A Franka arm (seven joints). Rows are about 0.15 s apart.
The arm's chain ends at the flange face. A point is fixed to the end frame.
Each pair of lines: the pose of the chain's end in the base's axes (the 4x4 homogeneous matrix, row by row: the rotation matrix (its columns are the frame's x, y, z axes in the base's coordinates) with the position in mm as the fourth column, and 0 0 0 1 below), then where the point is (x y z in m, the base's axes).
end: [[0.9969, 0.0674, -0.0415, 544.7], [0.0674, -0.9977, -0.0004, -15.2], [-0.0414, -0.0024, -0.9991, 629.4], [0, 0, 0, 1]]
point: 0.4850 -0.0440 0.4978
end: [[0.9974, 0.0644, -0.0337, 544.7], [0.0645, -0.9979, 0.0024, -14.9], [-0.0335, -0.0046, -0.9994, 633.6], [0, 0, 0, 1]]
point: 0.4859 -0.0431 0.5014
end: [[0.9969, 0.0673, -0.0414, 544.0], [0.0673, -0.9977, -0.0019, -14.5], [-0.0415, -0.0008, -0.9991, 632.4], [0, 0, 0, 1]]
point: 0.4843 -0.0435 0.5008
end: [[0.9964, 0.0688, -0.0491, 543.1], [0.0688, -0.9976, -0.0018, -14.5], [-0.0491, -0.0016, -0.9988, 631.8], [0, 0, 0, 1]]
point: 0.4824 -0.0435 0.5007
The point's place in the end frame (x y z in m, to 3 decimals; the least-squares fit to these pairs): -0.056 0.025 0.134
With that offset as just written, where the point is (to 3 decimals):
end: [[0.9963, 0.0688, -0.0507, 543.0], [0.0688, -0.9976, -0.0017, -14.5], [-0.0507, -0.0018, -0.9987, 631.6], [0, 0, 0, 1]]
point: 0.482 -0.044 0.501
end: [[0.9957, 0.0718, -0.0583, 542.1], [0.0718, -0.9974, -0.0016, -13.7], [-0.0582, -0.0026, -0.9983, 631.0], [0, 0, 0, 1]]
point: 0.480 -0.043 0.500
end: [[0.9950, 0.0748, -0.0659, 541.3], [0.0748, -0.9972, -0.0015, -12.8], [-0.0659, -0.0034, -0.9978, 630.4], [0, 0, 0, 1]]
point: 0.479 -0.042 0.500
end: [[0.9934, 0.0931, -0.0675, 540.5], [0.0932, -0.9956, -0.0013, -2.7], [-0.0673, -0.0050, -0.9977, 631.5], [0, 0, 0, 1]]
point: 0.478 -0.033 0.501
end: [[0.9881, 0.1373, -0.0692, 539.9], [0.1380, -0.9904, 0.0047, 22.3], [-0.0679, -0.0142, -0.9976, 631.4], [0, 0, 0, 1]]
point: 0.479 -0.010 0.501
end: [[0.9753, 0.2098, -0.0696, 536.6], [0.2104, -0.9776, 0.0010, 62.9], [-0.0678, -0.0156, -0.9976, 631.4], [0, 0, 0, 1]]
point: 0.478 0.027 0.501
